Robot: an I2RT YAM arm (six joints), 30 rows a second.
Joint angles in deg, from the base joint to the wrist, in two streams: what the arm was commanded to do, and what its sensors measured. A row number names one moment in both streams.
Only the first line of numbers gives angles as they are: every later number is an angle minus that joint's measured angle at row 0.
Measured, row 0:
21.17 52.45 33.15 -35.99 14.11 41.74
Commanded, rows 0 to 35:
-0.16 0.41 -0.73 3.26 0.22 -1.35
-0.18 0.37 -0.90 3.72 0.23 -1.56
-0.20 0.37 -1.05 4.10 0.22 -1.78
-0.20 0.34 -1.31 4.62 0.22 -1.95
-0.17 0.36 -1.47 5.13 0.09 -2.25
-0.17 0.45 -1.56 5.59 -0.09 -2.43
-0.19 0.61 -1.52 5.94 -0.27 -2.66
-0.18 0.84 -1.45 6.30 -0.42 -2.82
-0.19 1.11 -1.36 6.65 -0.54 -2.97
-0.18 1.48 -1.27 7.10 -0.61 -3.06
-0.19 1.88 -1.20 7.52 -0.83 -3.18
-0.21 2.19 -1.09 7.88 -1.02 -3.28
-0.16 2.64 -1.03 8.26 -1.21 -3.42
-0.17 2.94 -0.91 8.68 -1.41 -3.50
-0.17 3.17 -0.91 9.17 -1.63 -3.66
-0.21 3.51 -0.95 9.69 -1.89 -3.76
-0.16 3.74 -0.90 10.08 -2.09 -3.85
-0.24 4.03 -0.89 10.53 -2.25 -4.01
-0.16 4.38 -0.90 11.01 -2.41 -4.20
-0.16 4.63 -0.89 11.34 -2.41 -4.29
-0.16 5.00 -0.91 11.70 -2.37 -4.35
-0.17 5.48 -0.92 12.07 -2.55 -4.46
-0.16 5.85 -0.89 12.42 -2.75 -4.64
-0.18 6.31 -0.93 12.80 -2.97 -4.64
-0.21 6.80 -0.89 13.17 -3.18 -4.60
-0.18 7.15 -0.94 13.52 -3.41 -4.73
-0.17 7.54 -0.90 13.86 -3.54 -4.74
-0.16 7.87 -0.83 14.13 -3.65 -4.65
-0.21 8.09 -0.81 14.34 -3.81 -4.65
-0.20 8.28 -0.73 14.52 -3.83 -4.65
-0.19 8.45 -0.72 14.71 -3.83 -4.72
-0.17 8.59 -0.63 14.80 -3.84 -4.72
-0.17 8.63 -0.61 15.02 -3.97 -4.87
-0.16 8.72 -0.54 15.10 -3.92 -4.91
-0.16 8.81 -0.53 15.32 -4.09 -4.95
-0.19 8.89 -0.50 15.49 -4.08 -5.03
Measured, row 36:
0.00 8.72 -1.01 12.92 -3.24 -4.35
